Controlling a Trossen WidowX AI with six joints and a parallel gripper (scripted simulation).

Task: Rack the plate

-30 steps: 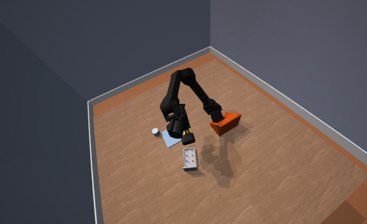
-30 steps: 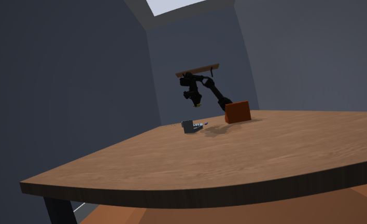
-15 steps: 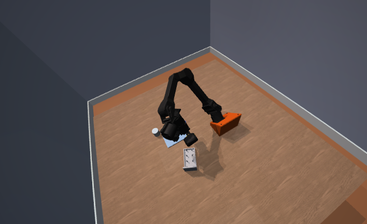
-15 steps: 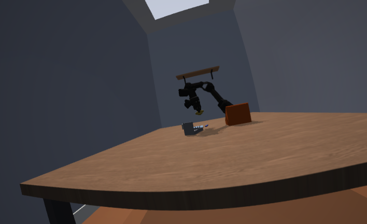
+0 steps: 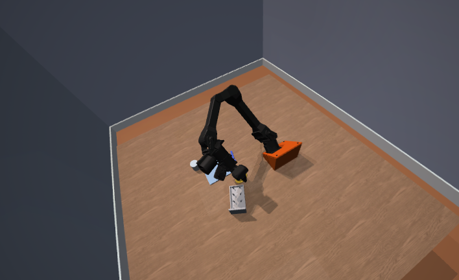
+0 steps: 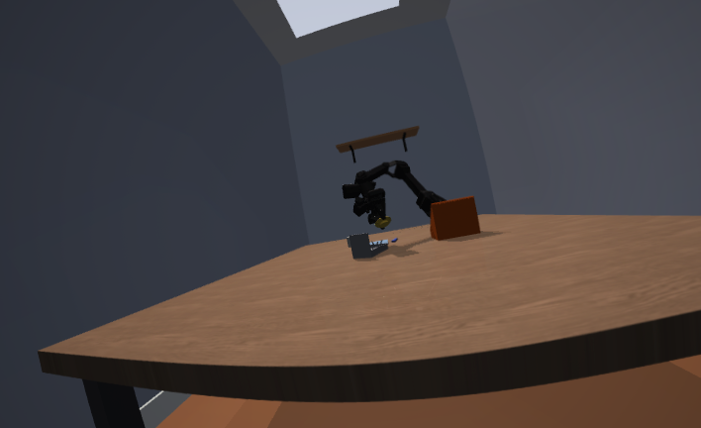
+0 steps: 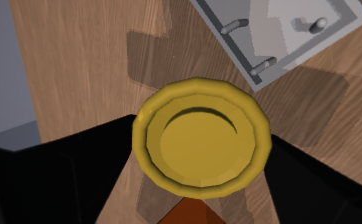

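My gripper tip is 60 mm short of the grey dish rack, 40 mm to the right of it and 70 mm above it. From my gripper tip the other things lie so: blue spoon 50 mm behind, 170 mm to the right, 90 mm below; then yellow plate 10 mm above; then light blue mat 60 mm ahead, 170 mm to the right, 90 mm below.
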